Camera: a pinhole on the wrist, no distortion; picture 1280 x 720 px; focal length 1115.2 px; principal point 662.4 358.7 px. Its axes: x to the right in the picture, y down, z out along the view. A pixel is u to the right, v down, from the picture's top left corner.
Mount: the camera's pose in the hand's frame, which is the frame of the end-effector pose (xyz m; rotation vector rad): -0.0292 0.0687 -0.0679 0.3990 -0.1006 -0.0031
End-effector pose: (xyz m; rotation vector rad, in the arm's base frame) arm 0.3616 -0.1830 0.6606 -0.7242 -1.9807 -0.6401
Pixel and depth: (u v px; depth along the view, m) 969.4 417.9 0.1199
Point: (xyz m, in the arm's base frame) 0.3570 -0.1336 0.6357
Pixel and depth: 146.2 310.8 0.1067
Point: 0.4026 -0.1713 0.5758
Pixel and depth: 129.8 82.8 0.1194
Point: 0.3859 -0.1917 0.5637
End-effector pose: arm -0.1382 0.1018 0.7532 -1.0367 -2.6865 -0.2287
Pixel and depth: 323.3 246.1 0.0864
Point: -0.0748 0.0829 0.7312
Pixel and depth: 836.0 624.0 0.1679
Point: -0.1151 0.1425 0.6501
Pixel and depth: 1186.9 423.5 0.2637
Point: -0.2358 0.1738 0.5883
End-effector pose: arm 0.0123 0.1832 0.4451 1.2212 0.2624 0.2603
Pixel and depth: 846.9 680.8 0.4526
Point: 0.1461 -0.1722 0.5862
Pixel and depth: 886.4 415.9 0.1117
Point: 0.0068 0.1524 0.4871
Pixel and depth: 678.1 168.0 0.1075
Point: -0.0160 0.1528 0.4644
